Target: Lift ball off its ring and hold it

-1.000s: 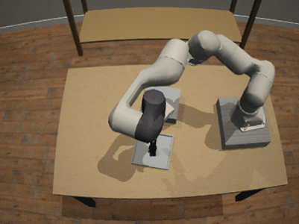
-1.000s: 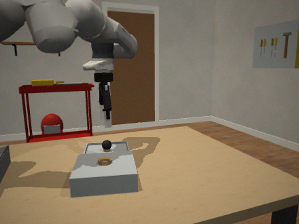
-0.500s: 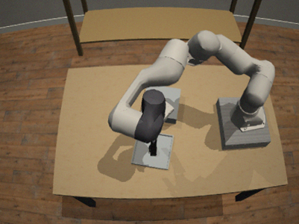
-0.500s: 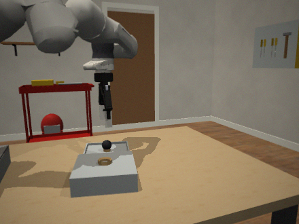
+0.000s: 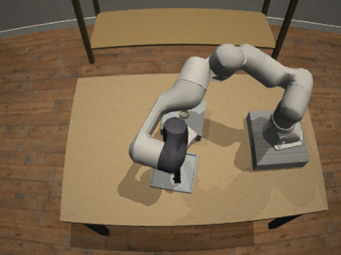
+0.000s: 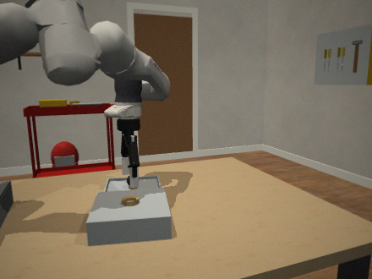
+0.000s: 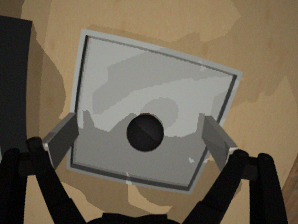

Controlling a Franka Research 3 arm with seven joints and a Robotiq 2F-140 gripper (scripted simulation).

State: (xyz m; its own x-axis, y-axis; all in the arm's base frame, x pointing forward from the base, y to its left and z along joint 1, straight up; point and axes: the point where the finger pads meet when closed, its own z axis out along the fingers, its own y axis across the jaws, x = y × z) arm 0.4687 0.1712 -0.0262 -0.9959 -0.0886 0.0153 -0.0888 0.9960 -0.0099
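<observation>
Now: hand 10 mm to the right of the black ball, 10 mm short of it and 10 mm above it. From my hand the other things lie so: shallow grey tray: 40 mm below, 10 mm to the left, 10 mm ahead; then grey stand: 250 mm to the right, 20 mm behind.
</observation>
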